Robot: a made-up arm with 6 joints. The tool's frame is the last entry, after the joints. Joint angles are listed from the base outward. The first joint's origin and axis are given. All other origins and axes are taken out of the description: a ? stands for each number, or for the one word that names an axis. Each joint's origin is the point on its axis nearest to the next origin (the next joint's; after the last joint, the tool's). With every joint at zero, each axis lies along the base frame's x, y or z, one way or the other. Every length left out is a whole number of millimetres.
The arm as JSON. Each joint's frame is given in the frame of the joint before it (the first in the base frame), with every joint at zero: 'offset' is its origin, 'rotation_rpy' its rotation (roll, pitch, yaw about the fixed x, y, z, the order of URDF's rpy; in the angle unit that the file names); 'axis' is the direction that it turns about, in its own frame. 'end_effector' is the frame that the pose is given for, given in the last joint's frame.
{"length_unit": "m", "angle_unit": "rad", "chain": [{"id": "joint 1", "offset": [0.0, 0.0, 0.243], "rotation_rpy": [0.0, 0.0, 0.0], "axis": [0.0, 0.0, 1.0]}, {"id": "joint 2", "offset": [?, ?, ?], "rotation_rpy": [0.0, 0.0, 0.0], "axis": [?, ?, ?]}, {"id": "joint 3", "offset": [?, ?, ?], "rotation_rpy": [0.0, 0.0, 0.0], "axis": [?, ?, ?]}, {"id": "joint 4", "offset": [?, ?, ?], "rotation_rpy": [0.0, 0.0, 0.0], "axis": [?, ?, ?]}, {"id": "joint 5", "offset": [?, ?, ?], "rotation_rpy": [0.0, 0.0, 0.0], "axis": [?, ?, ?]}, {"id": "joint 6", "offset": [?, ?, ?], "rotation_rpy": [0.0, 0.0, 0.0], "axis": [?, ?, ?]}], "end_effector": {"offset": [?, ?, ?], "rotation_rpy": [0.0, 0.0, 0.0]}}
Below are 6 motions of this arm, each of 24 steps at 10 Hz.
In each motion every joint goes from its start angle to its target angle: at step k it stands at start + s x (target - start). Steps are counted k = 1, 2, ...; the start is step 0. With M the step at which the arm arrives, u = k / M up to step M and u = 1 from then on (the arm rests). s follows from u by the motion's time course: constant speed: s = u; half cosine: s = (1 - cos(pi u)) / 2; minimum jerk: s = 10 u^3 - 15 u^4 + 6 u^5.
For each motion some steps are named. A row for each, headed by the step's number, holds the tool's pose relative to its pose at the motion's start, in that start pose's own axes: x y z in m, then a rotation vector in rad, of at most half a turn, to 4 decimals.
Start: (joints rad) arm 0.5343 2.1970 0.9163 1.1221 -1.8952 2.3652
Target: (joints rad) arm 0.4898 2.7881 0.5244 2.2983 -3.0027 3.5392
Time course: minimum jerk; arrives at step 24
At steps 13, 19, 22, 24:
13: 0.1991 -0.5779 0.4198 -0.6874 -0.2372 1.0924
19: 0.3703 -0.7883 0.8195 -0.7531 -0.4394 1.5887
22: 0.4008 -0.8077 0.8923 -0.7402 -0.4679 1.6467
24: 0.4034 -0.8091 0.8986 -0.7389 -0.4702 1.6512

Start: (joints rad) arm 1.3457 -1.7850 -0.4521 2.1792 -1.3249 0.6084
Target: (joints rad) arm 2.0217 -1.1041 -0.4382 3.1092 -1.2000 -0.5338
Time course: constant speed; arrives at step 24
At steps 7, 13, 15, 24:
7: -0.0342 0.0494 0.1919 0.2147 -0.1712 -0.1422
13: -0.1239 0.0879 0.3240 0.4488 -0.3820 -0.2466
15: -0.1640 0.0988 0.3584 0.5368 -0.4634 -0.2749
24: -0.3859 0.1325 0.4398 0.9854 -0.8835 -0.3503

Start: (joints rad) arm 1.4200 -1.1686 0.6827 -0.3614 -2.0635 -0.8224
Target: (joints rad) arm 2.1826 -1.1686 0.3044 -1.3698 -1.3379 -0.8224
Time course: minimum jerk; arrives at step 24
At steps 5, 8, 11, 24:
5: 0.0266 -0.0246 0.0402 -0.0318 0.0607 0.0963
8: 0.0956 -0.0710 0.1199 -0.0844 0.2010 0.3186
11: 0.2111 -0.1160 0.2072 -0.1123 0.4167 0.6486
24: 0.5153 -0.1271 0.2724 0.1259 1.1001 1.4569

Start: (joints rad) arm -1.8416 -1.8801 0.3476 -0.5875 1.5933 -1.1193
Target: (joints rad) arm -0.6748 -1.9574 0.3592 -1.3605 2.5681 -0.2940
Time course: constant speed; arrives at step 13
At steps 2, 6, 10, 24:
2: 0.0773 -0.0498 0.1696 -0.2311 -0.3313 0.0735
6: 0.1574 -0.1013 0.5341 -0.7580 -1.0009 0.1330
10: 0.1405 -0.0877 0.9031 -1.3228 -1.6837 0.0576
24: 0.0687 -0.0358 1.1645 -1.7335 -2.2102 -0.1065

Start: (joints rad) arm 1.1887 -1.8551 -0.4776 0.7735 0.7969 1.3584
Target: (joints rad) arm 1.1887 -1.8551 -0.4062 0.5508 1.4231 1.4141
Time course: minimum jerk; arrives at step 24
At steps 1, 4, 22, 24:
1: 0.0000 0.0000 0.0000 0.0000 0.0000 -0.0005
4: 0.0001 -0.0009 -0.0016 0.0022 0.0017 -0.0250
22: 0.0026 -0.0239 -0.0402 0.0077 0.0939 -0.7056
24: 0.0027 -0.0240 -0.0404 0.0074 0.0946 -0.7092

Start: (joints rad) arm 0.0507 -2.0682 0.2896 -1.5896 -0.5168 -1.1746
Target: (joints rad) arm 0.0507 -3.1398 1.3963 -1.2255 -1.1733 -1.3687
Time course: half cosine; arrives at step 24
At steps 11, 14, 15, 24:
11: -0.4974 0.0915 -0.9210 -0.6156 0.6867 0.0351
14: -0.9189 -0.0459 -1.1886 -0.9373 0.9099 0.0926
15: -1.0664 -0.1110 -1.2403 -1.0427 0.9693 0.1198
24: -1.7981 -0.5458 -1.2131 -1.5664 1.1811 0.3381

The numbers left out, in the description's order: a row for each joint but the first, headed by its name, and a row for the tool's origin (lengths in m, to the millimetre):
joint 2: xyz 0.0 0.0 0.0, axis 0.0 1.0 0.0
joint 3: xyz 0.0 0.0 0.64, axis 0.0 -1.0 0.0
joint 4: xyz 0.981 0.0 0.0, axis -1.0 0.0 0.0
joint 5: xyz 0.0 -0.17 0.0, axis 0.0 -1.0 0.0
joint 6: xyz 0.0 0.0 0.0, axis -1.0 0.0 0.0
tool: xyz 0.0 0.0 0.0

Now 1 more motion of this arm.
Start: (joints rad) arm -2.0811 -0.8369 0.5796 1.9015 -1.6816 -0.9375
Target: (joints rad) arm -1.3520 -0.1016 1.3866 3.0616 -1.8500 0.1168
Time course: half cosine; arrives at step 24
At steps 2, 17, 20, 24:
2: 0.0007 0.0078 0.0003 -0.0153 -0.0049 -0.0055
17: -0.1283 0.3171 -0.0760 -0.6875 -0.0557 -0.3537
20: -0.1773 0.3462 -0.0952 -0.7921 -0.0279 -0.4184
24: -0.2050 0.3579 -0.1048 -0.8461 -0.0093 -0.4518

